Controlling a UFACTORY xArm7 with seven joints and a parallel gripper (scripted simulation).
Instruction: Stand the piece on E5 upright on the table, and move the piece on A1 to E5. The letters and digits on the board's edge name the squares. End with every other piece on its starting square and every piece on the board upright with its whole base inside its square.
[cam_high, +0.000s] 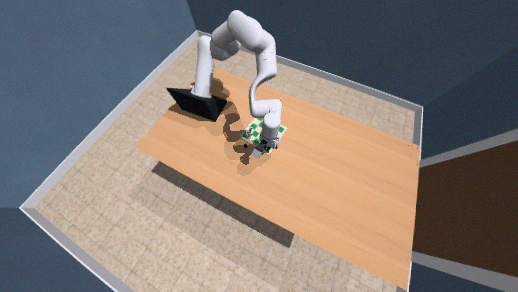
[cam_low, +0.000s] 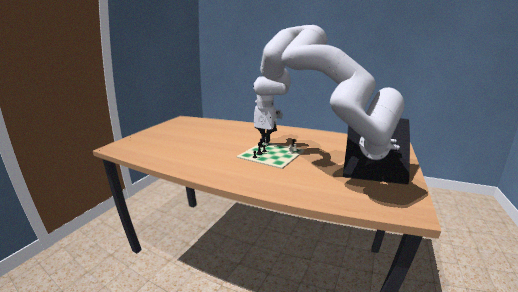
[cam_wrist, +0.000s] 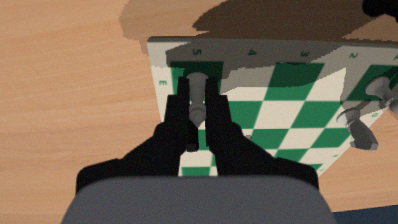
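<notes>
The white chess piece lies 10 mm below my hand. Also, from my hand: chessboard (90 mm to the left, 60 mm behind, 30 mm below); black chess piece (40 mm to the left, 20 mm below, 10 mm ahead); white piece (140 mm behind, 70 mm to the left, 20 mm below).
</notes>
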